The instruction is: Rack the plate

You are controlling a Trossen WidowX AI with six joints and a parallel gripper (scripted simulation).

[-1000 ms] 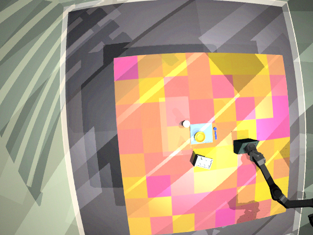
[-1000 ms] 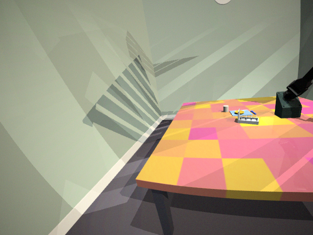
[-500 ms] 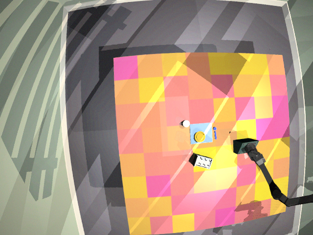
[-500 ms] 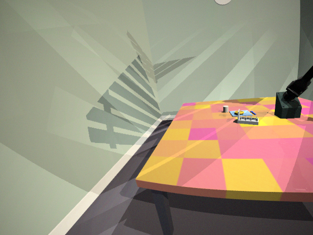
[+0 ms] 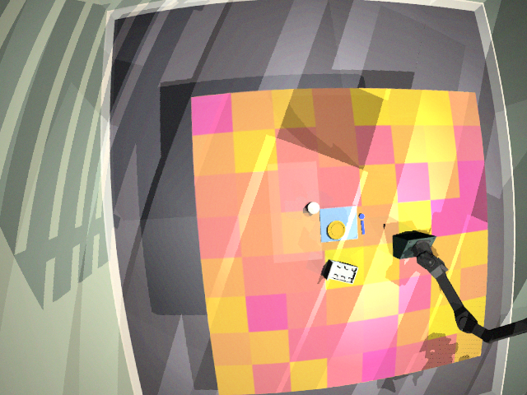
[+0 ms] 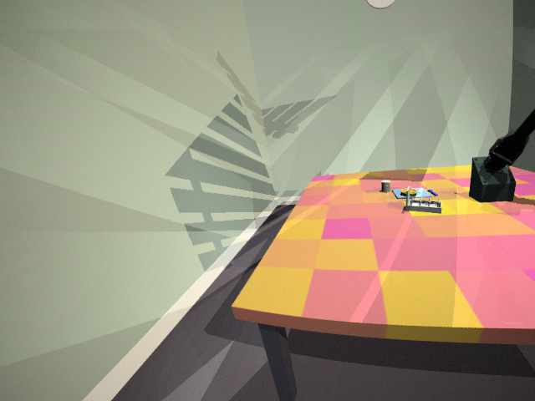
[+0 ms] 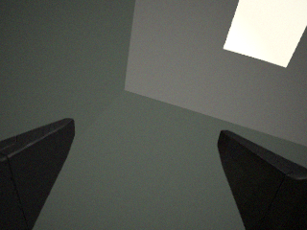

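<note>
The yellow plate is 82 cm below my gripper tip, 64 cm ahead of it and 25 cm to the right of it. Also, from my gripper tip: blue utensil (83 cm below, 53 cm ahead, 28 cm to the right); cup (81 cm below, 73 cm ahead, 33 cm to the right); dish rack (81 cm below, 60 cm ahead, 8 cm to the right).
</note>
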